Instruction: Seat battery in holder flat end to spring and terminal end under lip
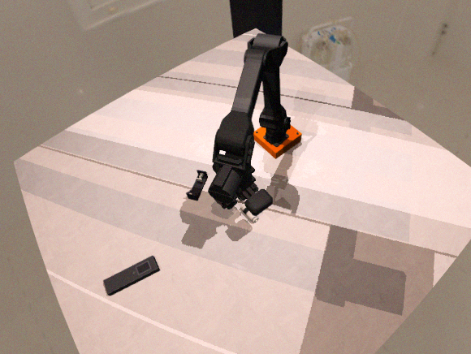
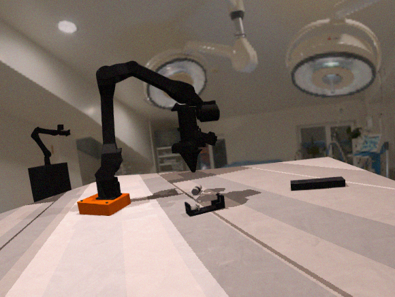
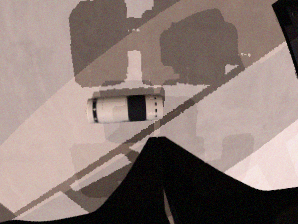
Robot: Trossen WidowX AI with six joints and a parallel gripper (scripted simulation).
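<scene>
My gripper tip is now 2 cm to the right of the battery and 6 cm above it. From my gripper tip the other things lie so: black remote (37 cm ahead, 8 cm to the right, 6 cm below).
</scene>
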